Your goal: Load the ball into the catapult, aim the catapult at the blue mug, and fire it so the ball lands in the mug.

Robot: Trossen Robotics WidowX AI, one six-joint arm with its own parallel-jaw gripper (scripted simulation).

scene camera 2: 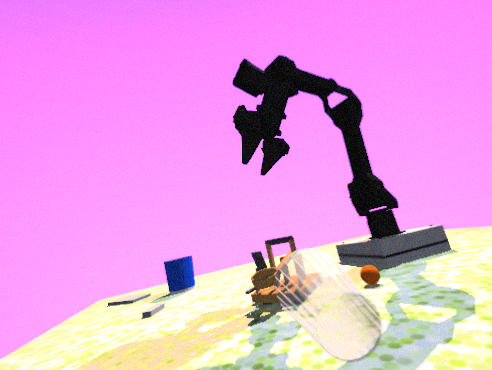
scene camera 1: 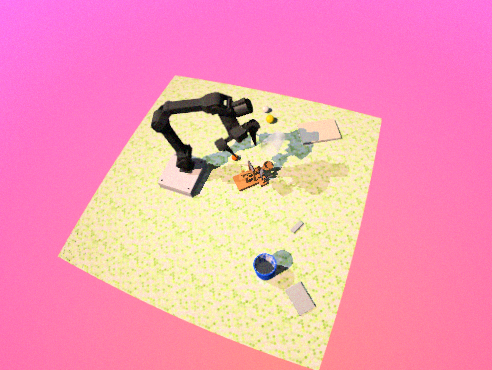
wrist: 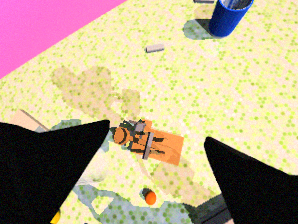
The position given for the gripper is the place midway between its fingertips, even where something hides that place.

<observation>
The gripper (scene camera 2: pixel 254 170) is open, with nothing in its grasp. Also in view: a clear glass tumbler (scene camera 2: pixel 316 292) and an orange catapult (scene camera 2: pixel 264 277).
The orange catapult shows as well in the wrist view (wrist: pixel 162 146). The gripper is seen too in scene camera 1 (scene camera 1: pixel 246 151) and in the wrist view (wrist: pixel 157 132).
</observation>
